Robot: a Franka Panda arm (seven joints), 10 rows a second.
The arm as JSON. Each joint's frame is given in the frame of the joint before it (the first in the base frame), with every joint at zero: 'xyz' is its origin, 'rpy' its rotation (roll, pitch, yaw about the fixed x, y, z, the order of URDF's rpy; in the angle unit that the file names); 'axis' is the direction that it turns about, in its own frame. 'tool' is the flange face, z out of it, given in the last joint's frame.
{
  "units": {
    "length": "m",
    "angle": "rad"
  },
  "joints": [
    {
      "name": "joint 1",
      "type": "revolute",
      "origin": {
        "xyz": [
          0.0,
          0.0,
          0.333
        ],
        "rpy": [
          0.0,
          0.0,
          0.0
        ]
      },
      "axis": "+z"
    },
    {
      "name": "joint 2",
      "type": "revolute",
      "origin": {
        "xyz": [
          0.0,
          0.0,
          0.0
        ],
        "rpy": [
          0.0,
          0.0,
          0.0
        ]
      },
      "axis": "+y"
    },
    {
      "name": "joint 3",
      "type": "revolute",
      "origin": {
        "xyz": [
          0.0,
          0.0,
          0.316
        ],
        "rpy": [
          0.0,
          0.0,
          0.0
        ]
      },
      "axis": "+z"
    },
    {
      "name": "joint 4",
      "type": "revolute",
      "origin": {
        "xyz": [
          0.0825,
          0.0,
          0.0
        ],
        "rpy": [
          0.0,
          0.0,
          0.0
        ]
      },
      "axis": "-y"
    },
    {
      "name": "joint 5",
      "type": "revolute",
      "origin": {
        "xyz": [
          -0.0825,
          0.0,
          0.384
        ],
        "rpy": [
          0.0,
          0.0,
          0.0
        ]
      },
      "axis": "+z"
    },
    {
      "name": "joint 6",
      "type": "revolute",
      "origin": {
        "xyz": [
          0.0,
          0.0,
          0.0
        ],
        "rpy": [
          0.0,
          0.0,
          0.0
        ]
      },
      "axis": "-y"
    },
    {
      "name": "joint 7",
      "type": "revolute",
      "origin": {
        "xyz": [
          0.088,
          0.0,
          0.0
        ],
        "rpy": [
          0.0,
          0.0,
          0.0
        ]
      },
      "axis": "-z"
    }
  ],
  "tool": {
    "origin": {
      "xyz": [
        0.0,
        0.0,
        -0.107
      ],
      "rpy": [
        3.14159,
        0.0,
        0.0
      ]
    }
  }
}
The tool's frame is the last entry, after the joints.
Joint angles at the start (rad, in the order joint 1, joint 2, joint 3, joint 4, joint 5, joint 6, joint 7): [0.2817 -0.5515 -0.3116 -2.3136 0.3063 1.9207 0.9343]
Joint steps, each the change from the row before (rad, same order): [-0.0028 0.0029 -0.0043 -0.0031 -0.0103 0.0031 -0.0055]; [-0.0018 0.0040 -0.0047 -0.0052 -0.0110 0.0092 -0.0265]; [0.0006 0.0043 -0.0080 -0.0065 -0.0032 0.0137 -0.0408]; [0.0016 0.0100 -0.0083 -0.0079 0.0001 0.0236 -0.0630]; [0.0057 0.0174 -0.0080 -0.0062 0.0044 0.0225 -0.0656]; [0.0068 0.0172 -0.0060 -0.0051 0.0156 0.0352 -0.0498]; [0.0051 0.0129 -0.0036 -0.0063 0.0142 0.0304 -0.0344]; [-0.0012 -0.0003 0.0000 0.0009 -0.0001 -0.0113 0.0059]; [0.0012 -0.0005 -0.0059 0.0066 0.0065 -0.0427 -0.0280]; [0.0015 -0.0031 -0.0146 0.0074 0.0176 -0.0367 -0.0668]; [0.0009 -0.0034 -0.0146 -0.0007 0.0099 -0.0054 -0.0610]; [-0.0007 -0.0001 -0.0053 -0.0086 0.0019 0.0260 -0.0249]
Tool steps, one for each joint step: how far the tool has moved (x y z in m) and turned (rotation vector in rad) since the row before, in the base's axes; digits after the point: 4 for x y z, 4 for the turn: [0.0006 -0.0035 -0.0030 -0.0097 0.0009 -0.0002]; [0.0012 -0.0034 -0.0039 -0.0138 -0.0102 0.0172]; [0.0016 -0.0035 -0.0042 -0.0071 -0.0177 0.0264]; [0.0035 -0.0031 -0.0062 -0.0098 -0.0286 0.0423]; [0.0050 -0.0007 -0.0083 -0.0088 -0.0231 0.0480]; [0.0061 0.0004 -0.0062 0.0012 -0.0293 0.0274]; [0.0045 0.0007 -0.0054 0.0020 -0.0220 0.0159]; [-0.0010 0.0000 -0.0005 0.0024 0.0113 -0.0015]; [-0.0030 0.0000 -0.0006 0.0095 0.0198 0.0369]; [-0.0028 -0.0038 0.0012 0.0200 -0.0056 0.0581]; [-0.0011 -0.0055 -0.0002 0.0104 -0.0243 0.0412]; [0.0013 -0.0034 -0.0023 -0.0025 -0.0250 0.0045]
